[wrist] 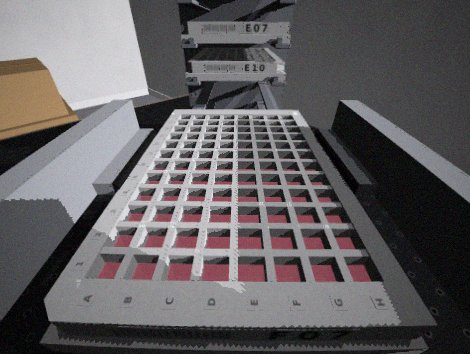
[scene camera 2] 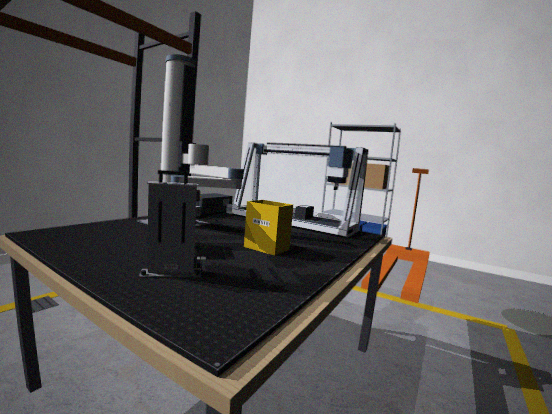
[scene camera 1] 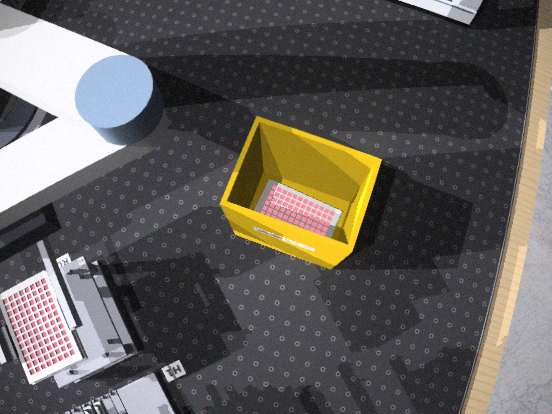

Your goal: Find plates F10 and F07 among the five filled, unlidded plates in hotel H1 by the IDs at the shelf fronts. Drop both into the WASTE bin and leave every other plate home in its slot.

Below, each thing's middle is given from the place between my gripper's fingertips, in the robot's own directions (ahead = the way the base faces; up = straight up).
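Labels:
The plate F07 (wrist: 235,224) is where I begin: my hand is 10 mm above it, 20 mm past it and 20 mm to the right of it. Counting from my hand, I find plate E10 (wrist: 211,64) 110 mm to the right, 120 mm ahead and 10 mm above. Plate F10 (scene camera 1: 278,201) is 160 mm below my hand, 240 mm ahead of it and 290 mm to the left of it.

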